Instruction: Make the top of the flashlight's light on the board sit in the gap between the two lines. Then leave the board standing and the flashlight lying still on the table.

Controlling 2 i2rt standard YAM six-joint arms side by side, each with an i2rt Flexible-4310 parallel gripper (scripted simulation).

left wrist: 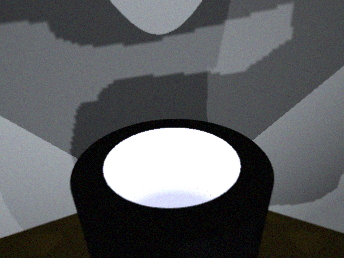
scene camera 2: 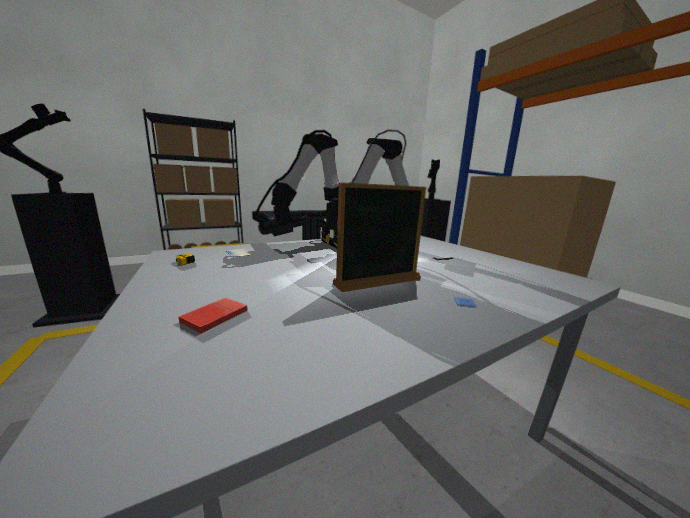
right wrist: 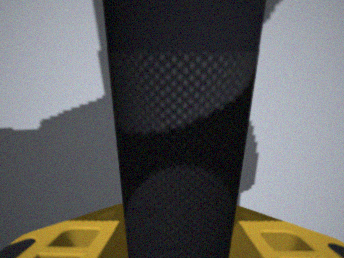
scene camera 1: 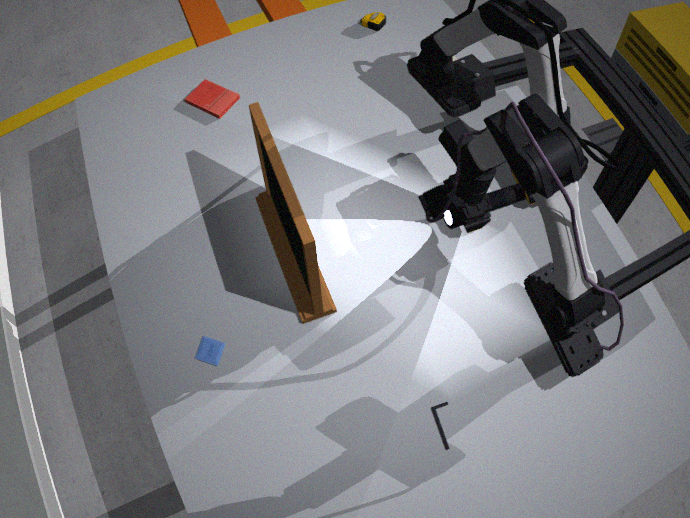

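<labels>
The board is out of frame in the left wrist view, and it is out of frame in the right wrist view as well. Scene camera 1 and scene camera 2 do show me the board. On the board, [scene camera 2: 379, 226] and [scene camera 1: 281, 200] are the same spot.
</labels>
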